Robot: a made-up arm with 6 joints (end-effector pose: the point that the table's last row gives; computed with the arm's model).
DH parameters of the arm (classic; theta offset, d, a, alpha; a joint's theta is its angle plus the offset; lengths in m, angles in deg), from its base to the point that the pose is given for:
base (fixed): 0 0.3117 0.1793 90
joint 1: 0 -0.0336 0.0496 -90
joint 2: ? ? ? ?
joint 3: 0 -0.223 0.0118 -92.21
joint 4: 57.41 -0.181 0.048 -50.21
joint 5: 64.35 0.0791 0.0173 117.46
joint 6: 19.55 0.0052 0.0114 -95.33
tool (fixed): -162.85 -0.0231 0 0
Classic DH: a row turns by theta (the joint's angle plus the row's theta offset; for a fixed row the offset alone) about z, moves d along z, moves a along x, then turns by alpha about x.
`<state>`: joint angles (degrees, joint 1 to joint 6).
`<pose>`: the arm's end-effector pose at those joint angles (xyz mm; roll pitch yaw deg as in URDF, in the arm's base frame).
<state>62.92 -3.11 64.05 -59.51 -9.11 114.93</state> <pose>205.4 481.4 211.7 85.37 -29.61 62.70</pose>
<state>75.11 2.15 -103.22 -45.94 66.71 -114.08</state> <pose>242.1 174.0 92.0 -101.22 75.46 94.41</pose>
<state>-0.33 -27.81 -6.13 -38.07 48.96 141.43</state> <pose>179.4 427.1 77.6 -106.30 64.16 -154.68</pose>
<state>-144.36 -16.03 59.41 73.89 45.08 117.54</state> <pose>-7.2 375.2 488.1 123.72 12.13 134.26</pose>
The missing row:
joint 2: 69.47 -0.1059 0.2021 92.21
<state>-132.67 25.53 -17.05 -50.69 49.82 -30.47</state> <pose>152.8 199.6 671.6 56.21 23.48 85.10</pose>
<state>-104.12 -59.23 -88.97 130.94 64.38 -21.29</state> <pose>71.0 197.5 272.4 133.06 30.30 23.32</pose>
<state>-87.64 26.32 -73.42 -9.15 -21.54 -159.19</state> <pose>37.2 91.3 559.5 -89.73 -72.32 156.57</pose>
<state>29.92 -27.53 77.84 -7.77 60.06 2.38</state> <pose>367.5 483.8 246.1 162.38 -60.81 -170.79</pose>
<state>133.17 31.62 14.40 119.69 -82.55 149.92</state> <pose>431.3 183.7 347.0 -65.34 15.09 -70.31</pose>
